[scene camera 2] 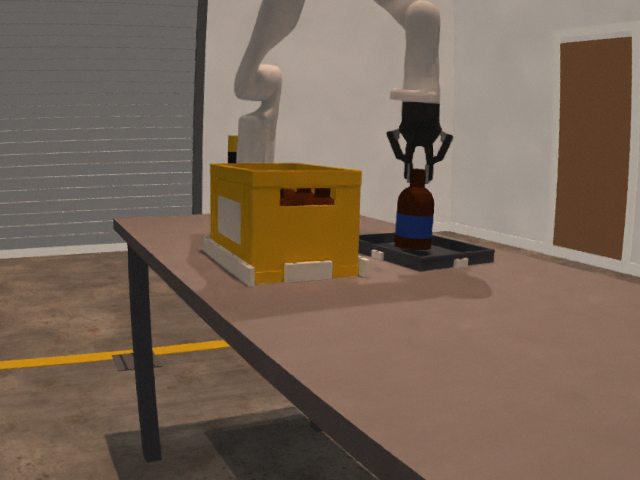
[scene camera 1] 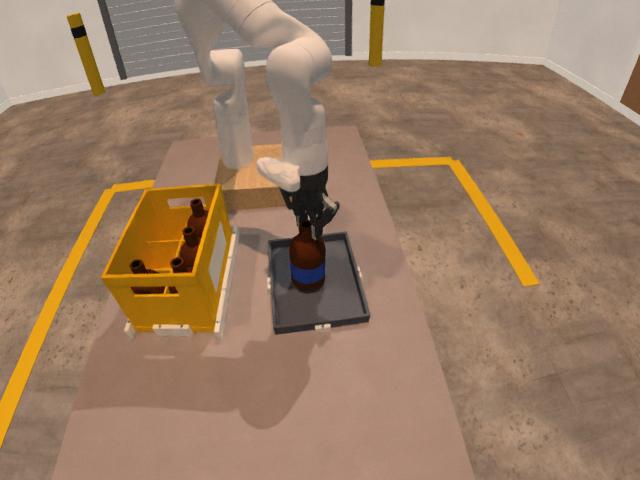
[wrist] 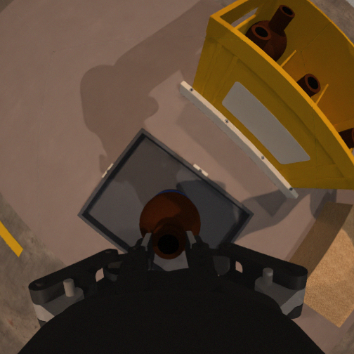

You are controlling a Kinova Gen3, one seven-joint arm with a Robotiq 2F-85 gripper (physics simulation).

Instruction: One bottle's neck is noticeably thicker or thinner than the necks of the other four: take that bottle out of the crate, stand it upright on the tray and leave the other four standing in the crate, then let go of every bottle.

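Frame: origin at the arm's base, x right, y ahead, z up, level; metres.
Seen in the pictures: gripper, fingertip midpoint: (scene camera 2: pixel 418 182) (scene camera 1: pixel 309 232); arm's base at its link origin: (scene camera 1: pixel 238 160).
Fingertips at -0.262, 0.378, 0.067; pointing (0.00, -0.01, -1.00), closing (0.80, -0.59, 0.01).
Offsets run from my fingertips to a thing's middle, as dx, dy, dz. Level surfaces: height alone.
A brown bottle with a blue label {+0.007, +0.006, -0.049} (scene camera 1: pixel 308 269) (scene camera 2: pixel 414 227) (wrist: pixel 169 215) stands upright within the dark grey tray {-0.004, +0.002, -0.132} (scene camera 1: pixel 330 310) (scene camera 2: pixel 439 261) (wrist: pixel 120 187). Its base is at or very slightly above the tray floor; the views do not settle contact. My gripper (scene camera 1: pixel 311 230) (scene camera 2: pixel 419 177) (wrist: pixel 169 241) points down and is shut on this bottle's neck. The yellow crate {+0.288, +0.031, -0.057} (scene camera 1: pixel 160 304) (scene camera 2: pixel 305 237) (wrist: pixel 215 65) holds several other brown bottles, with necks showing at its back right (scene camera 1: pixel 196 207), mid right (scene camera 1: pixel 189 236), front right (scene camera 1: pixel 177 265) and front left (scene camera 1: pixel 137 266). Their lower parts are mostly hidden.
The crate stands left of the tray in scene camera 1, with a gap between them. White strips (scene camera 1: pixel 225 289) (scene camera 2: pixel 308 271) (wrist: pixel 240 135) edge the crate's base. A wooden block (scene camera 1: pixel 253 198) (wrist: pixel 330 280) lies behind, near the arm's base. The tabletop {dz -0.145} (scene camera 1: pixel 268 403) (scene camera 2: pixel 465 351) extends in front.
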